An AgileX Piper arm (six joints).
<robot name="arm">
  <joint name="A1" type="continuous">
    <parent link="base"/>
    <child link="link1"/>
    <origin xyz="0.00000 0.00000 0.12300"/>
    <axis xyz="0 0 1"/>
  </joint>
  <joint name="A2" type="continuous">
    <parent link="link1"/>
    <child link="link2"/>
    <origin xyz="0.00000 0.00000 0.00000"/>
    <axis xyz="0 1 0"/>
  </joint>
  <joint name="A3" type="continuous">
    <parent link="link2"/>
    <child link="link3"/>
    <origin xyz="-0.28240 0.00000 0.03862"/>
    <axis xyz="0 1 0"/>
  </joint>
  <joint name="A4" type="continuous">
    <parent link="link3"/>
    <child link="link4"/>
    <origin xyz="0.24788 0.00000 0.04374"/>
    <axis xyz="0.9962 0 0.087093"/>
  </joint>
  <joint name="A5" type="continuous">
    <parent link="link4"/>
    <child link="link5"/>
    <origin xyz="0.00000 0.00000 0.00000"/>
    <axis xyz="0 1 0"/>
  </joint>
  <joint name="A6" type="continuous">
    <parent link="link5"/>
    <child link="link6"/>
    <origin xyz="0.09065 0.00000 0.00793"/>
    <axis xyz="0.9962 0 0.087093"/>
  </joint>
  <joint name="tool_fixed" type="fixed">
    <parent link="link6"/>
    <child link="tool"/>
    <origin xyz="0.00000 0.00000 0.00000" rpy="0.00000 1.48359 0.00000"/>
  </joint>
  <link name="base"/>
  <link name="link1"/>
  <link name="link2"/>
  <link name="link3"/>
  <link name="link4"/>
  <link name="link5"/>
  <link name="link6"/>
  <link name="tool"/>
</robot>
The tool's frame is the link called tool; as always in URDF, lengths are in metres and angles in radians. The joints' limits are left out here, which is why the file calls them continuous.
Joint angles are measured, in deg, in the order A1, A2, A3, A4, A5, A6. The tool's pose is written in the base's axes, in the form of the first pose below.
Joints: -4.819 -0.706 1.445 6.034 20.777 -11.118
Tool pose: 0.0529 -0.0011 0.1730 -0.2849 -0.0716 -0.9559 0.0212 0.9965 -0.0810
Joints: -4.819 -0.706 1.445 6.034 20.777 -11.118
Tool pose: 0.0529 -0.0011 0.1730 -0.2849 -0.0716 -0.9559 0.0212 0.9965 -0.0810
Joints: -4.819 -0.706 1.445 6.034 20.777 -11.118
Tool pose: 0.0529 -0.0011 0.1730 -0.2849 -0.0716 -0.9559 0.0212 0.9965 -0.0810
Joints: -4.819 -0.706 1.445 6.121 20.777 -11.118
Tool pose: 0.0529 -0.0010 0.1730 -0.2848 -0.0702 -0.9560 0.0211 0.9966 -0.0795
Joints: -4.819 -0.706 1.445 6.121 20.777 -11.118
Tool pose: 0.0529 -0.0010 0.1730 -0.2848 -0.0702 -0.9560 0.0211 0.9966 -0.0795
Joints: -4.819 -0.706 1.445 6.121 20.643 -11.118
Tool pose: 0.0530 -0.0010 0.1732 -0.2826 -0.0703 -0.9567 0.0216 0.9966 -0.0796
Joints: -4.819 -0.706 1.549 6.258 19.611 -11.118
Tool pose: 0.0534 -0.0012 0.1742 -0.2671 -0.0687 -0.9612 0.0246 0.9966 -0.0781
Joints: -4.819 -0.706 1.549 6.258 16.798 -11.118
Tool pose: 0.0545 -0.0017 0.1785 -0.2204 -0.0710 -0.9728 0.0338 0.9962 -0.0804
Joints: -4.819 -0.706 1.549 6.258 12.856 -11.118
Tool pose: 0.0556 -0.0025 0.1846 -0.1542 -0.0747 -0.9852 0.0468 0.9955 -0.0828
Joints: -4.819 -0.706 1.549 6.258 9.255 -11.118
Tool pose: 0.0562 -0.0031 0.1902 -0.0931 -0.0786 -0.9926 0.0588 0.9947 -0.0843
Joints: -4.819 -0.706 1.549 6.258 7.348 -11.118
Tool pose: 0.0564 -0.0035 0.1932 -0.0606 -0.0808 -0.9949 0.0652 0.9943 -0.0847
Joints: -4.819 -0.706 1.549 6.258 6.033 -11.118
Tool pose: 0.0565 -0.0037 0.1953 -0.0381 -0.0824 -0.9959 0.0696 0.9940 -0.0849
